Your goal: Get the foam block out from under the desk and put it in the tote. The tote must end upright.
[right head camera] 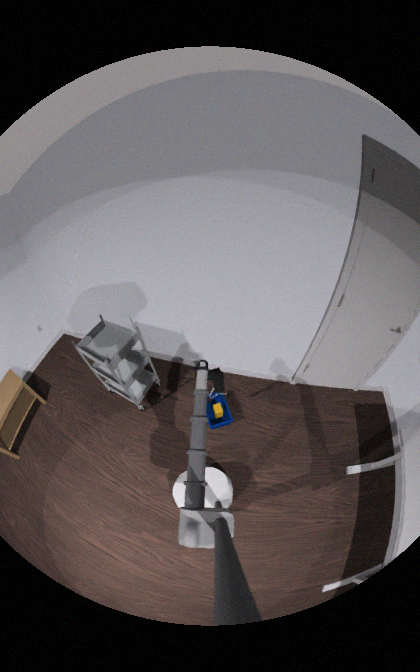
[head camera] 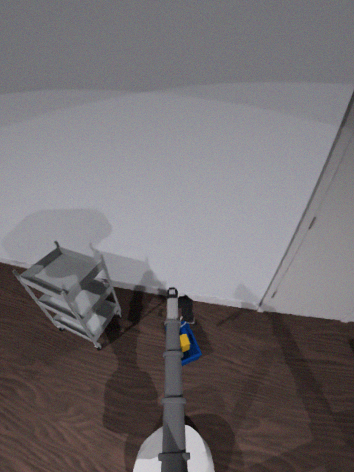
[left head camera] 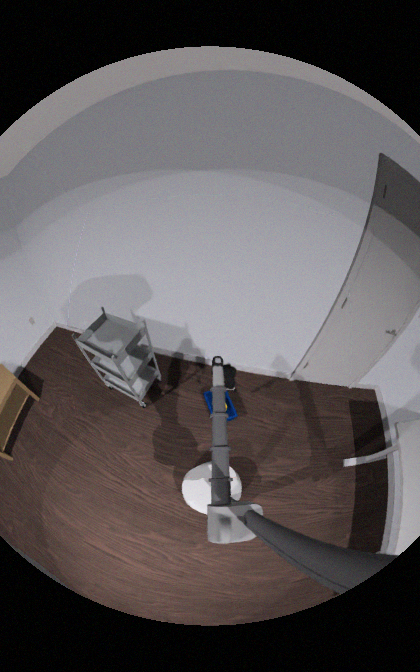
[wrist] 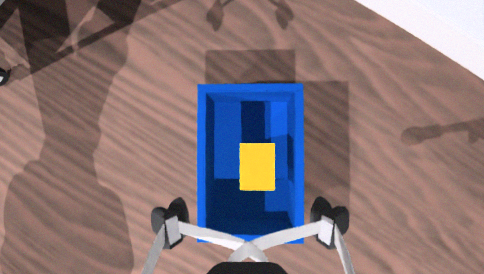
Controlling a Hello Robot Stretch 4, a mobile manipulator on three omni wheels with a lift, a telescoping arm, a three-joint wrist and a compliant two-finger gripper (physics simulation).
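Places are measured from the robot's base along level axes (x ahead, y left, z up), in millimetres.
Pixels of known places: gripper, fingertip midpoint: (head camera: 185, 329) (wrist: 249, 213); robot's base, origin of the base link: (left head camera: 210, 486).
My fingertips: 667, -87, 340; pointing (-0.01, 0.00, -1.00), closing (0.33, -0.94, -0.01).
For each thing: its middle in the pictures, then the offset to it from my fingertips, as dx, dy, dz. "spot": a spot on its surface instead.
- yellow foam block, body centre: (wrist: 256, 164) (left head camera: 220, 406) (head camera: 184, 343) +29, -2, -301
- blue tote, body centre: (wrist: 250, 161) (left head camera: 219, 406) (head camera: 182, 343) +30, +12, -308
- grey three-shelf cart, surface spot: (left head camera: 95, 346) (head camera: 44, 283) spot: +154, +937, +295
The yellow foam block (head camera: 185, 342) (left head camera: 225, 406) (right head camera: 218, 410) (wrist: 257, 166) lies inside the blue tote, apart from its side walls in the wrist view. The blue tote (head camera: 192, 358) (left head camera: 207, 398) (right head camera: 220, 426) (wrist: 201, 160) stands upright on the wooden floor, its open top facing up. My gripper (wrist: 249, 213) is open and empty, its fingers spread wider than the tote. It hangs above the tote's near end in the wrist view, clear of the block. In the head views the arm partly hides the tote.
A grey three-shelf cart (head camera: 42, 285) (left head camera: 95, 346) (right head camera: 91, 351) stands left of the tote near the wall. A tan wooden piece of furniture (left head camera: 7, 387) (right head camera: 11, 390) is at the far left. A door (head camera: 320, 250) (left head camera: 365, 280) (right head camera: 360, 280) is at the right.
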